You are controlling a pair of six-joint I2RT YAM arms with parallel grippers.
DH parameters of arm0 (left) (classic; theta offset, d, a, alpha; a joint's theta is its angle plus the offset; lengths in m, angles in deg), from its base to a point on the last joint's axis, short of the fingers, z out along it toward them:
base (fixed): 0 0 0 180
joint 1: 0 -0.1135 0.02 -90
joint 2: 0 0 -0.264 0
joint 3: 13.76 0 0.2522 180
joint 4: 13.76 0 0.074 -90
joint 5: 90 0 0 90
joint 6: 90 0.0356 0 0
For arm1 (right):
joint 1: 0 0.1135 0.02 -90
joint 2: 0 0 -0.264 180
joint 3: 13.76 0 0.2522 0
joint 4: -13.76 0 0.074 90
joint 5: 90 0 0 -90
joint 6: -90 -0.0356 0 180
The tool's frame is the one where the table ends.
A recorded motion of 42 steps. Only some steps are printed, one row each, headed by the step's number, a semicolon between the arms.
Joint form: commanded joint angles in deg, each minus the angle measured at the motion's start. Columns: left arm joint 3, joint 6, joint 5, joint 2, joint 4, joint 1; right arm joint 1, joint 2, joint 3, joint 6, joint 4, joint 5.
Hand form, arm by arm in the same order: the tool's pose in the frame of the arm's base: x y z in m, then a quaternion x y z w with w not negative. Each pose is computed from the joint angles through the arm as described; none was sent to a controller.
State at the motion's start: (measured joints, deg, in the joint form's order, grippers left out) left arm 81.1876 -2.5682 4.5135 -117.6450 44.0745 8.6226; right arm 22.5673 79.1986 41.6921 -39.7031 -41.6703 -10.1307
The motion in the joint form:
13: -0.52 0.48 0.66 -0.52 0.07 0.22; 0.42 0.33 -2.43 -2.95 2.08 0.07
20: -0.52 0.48 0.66 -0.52 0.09 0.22; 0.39 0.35 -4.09 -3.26 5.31 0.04
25: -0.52 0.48 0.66 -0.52 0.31 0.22; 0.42 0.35 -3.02 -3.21 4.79 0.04
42: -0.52 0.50 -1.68 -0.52 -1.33 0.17; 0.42 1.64 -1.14 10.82 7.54 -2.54
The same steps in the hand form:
13: 0.3862 -0.0633 0.1364 0.06198 0.99440 -0.05174 0.06818; 0.1973 0.0904 0.1532 0.16181 0.97900 0.12113 0.02666
20: 0.3862 -0.0633 0.1364 0.06197 0.99441 -0.05173 0.06801; 0.1969 0.0902 0.1472 0.16330 0.97744 0.12861 0.03754
25: 0.3858 -0.0633 0.1364 0.06189 0.99456 -0.05155 0.06610; 0.1998 0.0915 0.1516 0.16212 0.97713 0.13115 0.04158
42: 0.3891 -0.0620 0.1367 0.06052 0.99423 -0.03257 0.08231; 0.2113 0.0981 0.1568 0.03570 0.98418 0.15725 0.07336

